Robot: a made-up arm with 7 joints.
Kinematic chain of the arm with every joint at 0, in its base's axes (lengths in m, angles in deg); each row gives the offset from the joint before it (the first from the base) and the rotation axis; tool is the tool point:
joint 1: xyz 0 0 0.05 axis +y
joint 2: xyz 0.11 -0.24 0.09 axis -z
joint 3: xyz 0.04 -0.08 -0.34 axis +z
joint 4: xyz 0 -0.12 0.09 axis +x
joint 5: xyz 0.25 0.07 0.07 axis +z
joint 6: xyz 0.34 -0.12 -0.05 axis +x
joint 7: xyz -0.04 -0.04 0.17 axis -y
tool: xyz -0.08 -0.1 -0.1
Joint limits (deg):
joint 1: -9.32..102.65
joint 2: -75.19..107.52
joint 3: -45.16..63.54
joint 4: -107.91..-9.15
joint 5: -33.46..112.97
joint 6: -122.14..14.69
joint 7: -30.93..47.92
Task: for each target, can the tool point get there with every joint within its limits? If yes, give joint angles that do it. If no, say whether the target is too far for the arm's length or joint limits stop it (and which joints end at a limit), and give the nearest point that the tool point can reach.
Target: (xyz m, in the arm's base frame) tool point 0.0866 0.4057 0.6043
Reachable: no: joint limits stop it (at a limit: joint 1, joint 2, joint 3, joint 4, joint 7) | nearest point -0.0398 0.2200 0.3592 | short by 0.332 m
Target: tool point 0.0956 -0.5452 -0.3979
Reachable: yes | joints 75.43 65.77 41.98 -37.23 -14.64 -96.69 7.36
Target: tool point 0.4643 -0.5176 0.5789
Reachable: no: joint limits stop it (at a limit: joint 1, joint 5, joint 7) | nearest point 0.4834 -0.5009 0.3019 | short by 0.278 m
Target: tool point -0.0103 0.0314 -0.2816
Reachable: yes | joints 38.92 -1.68 52.56 -50.12 78.15 -94.76 -11.25
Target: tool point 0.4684 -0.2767 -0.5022
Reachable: yes | joints 17.92 -9.39 -18.88 -75.84 83.61 -45.96 0.49
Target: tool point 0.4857 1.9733 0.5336
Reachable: no: too far | nearest point 0.3132 0.4309 0.0224 | short by 1.634 m
